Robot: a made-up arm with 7 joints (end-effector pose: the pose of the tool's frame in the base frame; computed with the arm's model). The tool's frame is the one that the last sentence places. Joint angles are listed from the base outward.
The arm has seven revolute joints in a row. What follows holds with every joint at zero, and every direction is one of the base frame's.
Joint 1 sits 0.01 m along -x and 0.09 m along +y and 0.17 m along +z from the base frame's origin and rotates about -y.
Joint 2 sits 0.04 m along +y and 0.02 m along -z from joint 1 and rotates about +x.
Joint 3 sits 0.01 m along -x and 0.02 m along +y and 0.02 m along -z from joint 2 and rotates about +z.
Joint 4 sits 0.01 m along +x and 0.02 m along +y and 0.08 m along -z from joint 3 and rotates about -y.
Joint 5 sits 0.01 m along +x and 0.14 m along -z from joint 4 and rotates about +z.
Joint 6 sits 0.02 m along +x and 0.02 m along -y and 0.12 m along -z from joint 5 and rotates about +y.
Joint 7 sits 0.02 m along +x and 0.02 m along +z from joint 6 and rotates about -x.
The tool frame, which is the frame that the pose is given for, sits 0.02 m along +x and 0.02 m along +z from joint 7; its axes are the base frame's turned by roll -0.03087, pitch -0.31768 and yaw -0.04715 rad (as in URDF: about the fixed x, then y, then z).
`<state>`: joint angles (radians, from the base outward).
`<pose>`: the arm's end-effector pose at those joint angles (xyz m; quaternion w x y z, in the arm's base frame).
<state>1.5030 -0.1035 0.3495 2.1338 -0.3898 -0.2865 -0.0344</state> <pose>-0.0242 0.1949 0.3208 0.4560 -0.2739 0.8309 -0.1633</pose>
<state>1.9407 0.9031 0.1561 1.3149 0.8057 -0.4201 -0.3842</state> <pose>-0.0735 0.2586 0.3695 0.4844 -0.0530 0.8157 -0.3117</pose>
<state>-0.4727 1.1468 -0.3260 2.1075 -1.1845 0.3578 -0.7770</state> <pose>0.0998 0.0623 -0.0015 0.0112 -0.4569 0.6305 0.6274</pose>
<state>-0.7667 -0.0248 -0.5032 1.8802 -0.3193 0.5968 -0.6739</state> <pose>0.1341 0.0106 0.0672 0.8436 0.1838 -0.4739 -0.1730</pose>
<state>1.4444 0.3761 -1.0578 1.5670 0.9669 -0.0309 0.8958</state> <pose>0.1360 0.0069 0.3164 0.0801 -0.4986 -0.5900 -0.6300</pose>
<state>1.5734 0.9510 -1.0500 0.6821 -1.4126 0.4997 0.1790</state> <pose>0.3013 0.2737 0.1961 0.3584 0.8147 -0.0300 -0.4549</pose>
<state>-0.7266 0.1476 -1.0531 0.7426 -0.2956 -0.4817 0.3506</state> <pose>-0.1269 0.0255 -0.0768 0.6327 -0.6157 -0.2301 -0.4095</pose>
